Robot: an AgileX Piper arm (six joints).
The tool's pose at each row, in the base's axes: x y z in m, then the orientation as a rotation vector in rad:
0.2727, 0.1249, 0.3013, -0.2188, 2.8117, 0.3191
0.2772, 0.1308, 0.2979, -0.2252, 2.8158, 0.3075
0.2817, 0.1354, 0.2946, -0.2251, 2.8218, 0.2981
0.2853, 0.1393, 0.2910, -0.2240, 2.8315, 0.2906
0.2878, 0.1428, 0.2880, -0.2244, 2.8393, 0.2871
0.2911, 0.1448, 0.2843, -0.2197, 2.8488, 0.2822
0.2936, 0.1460, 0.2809, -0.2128, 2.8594, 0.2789
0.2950, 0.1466, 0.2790, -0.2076, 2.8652, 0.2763
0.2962, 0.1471, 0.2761, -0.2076, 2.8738, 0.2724
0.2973, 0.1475, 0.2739, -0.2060, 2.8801, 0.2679
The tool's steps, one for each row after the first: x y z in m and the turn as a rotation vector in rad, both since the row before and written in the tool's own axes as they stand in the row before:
-0.0039, 0.0042, 0.0058, 0.0073, 0.0045, -0.0050
-0.0038, 0.0030, 0.0054, 0.0065, 0.0055, -0.0001
-0.0028, 0.0025, 0.0052, 0.0053, 0.0091, 0.0013
-0.0019, 0.0024, 0.0042, 0.0024, 0.0076, 0.0005
-0.0023, 0.0007, 0.0048, 0.0038, 0.0085, 0.0040
-0.0016, 0.0001, 0.0041, 0.0029, 0.0094, 0.0058
-0.0009, 0.0000, 0.0023, 0.0023, 0.0049, 0.0040
-0.0004, -0.0002, 0.0031, 0.0027, 0.0083, 0.0008
-0.0005, -0.0002, 0.0024, 0.0032, 0.0059, 0.0015

